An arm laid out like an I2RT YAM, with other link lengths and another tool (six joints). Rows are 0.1 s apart.
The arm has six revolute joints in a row. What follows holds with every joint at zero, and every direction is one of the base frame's. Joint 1 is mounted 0.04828 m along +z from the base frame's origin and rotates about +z. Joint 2 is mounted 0.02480 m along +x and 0.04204 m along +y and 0.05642 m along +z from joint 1 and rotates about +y. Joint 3 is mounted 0.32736 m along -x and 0.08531 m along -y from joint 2 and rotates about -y. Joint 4 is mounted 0.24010 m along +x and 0.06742 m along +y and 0.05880 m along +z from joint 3 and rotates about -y. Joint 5 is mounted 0.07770 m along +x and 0.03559 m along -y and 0.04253 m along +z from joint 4 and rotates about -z. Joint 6 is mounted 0.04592 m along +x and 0.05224 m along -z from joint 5 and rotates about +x. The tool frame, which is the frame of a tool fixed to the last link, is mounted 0.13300 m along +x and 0.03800 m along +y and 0.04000 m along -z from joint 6; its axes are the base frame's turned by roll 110.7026, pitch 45.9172 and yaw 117.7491 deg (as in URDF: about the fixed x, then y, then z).
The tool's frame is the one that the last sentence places.
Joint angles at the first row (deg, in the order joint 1, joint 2, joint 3, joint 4, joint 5, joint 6):
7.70, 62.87, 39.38, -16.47, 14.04, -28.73
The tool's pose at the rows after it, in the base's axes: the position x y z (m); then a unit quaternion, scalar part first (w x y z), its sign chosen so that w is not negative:
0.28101 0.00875 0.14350 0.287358 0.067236 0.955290 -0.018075
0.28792 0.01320 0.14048 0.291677 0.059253 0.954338 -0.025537
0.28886 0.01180 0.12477 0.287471 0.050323 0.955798 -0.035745
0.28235 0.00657 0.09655 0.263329 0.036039 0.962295 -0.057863
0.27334 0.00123 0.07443 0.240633 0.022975 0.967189 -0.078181
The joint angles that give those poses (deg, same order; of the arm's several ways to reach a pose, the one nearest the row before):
10.44, 63.13, 39.16, -15.09, 14.35, -28.93
12.05, 64.64, 38.74, -12.89, 15.86, -29.23
12.23, 66.11, 35.92, -9.13, 16.27, -30.52
12.36, 68.80, 32.01, -5.50, 17.10, -32.56
12.60, 70.89, 28.91, -3.07, 18.04, -34.28

